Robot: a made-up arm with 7 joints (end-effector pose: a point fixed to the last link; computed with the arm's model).
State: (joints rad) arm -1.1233 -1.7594 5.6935 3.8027 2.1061 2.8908 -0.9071
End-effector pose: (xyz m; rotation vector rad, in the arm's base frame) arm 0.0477 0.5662 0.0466 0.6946 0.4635 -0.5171
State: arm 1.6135 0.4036 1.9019 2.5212 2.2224 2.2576 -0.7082
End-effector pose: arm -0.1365 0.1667 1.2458 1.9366 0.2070 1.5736
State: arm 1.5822 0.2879 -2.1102 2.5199 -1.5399 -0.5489 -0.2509
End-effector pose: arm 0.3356 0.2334 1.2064 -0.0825 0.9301 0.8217
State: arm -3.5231 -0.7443 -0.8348 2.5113 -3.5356 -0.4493 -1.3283
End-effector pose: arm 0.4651 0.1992 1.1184 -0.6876 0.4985 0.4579
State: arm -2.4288 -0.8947 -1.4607 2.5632 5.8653 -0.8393 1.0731
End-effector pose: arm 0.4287 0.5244 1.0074 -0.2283 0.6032 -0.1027
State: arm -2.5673 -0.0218 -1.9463 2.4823 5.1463 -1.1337 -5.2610
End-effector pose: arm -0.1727 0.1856 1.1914 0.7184 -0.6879 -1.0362
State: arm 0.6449 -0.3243 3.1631 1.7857 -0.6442 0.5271 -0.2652
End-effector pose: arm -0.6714 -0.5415 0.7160 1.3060 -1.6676 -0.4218
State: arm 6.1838 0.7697 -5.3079 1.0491 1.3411 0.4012 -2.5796
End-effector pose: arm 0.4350 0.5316 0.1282 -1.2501 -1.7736 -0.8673
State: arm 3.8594 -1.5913 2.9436 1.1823 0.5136 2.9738 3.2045
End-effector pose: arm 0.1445 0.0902 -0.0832 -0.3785 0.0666 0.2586
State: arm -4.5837 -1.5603 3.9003 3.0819 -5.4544 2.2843 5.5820
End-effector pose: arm 0.2562 -0.8123 0.3990 -1.6407 0.0004 -1.0781
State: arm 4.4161 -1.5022 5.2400 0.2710 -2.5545 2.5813 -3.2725
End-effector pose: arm -0.4152 0.0554 0.5020 -1.6546 -0.1462 -0.0860
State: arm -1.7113 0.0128 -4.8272 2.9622 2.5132 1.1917 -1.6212
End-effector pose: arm 0.0064 0.0366 1.3844 0.3769 -1.2658 -2.1667
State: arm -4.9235 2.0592 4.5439 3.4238 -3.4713 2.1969 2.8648
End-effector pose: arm -0.2043 0.6719 -0.0873 1.3076 -0.7935 -0.3427
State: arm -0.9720 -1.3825 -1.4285 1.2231 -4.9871 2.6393 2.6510
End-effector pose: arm -0.5142 -0.1160 0.6296 -0.4021 1.1588 0.6702
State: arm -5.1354 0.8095 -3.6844 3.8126 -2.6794 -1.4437 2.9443
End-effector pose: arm 0.3859 0.4670 0.7304 0.0791 0.0109 0.6295
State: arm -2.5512 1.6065 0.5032 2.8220 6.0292 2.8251 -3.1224
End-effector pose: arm -0.5575 -0.4593 0.1390 -1.8187 -0.8890 -1.9974
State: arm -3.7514 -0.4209 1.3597 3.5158 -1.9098 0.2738 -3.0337
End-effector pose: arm 0.5456 -0.0641 1.1602 0.3695 0.5731 2.1787
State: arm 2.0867 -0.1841 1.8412 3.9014 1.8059 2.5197 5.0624
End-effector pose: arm 0.4313 0.0698 0.9103 2.2528 1.1494 -0.3801
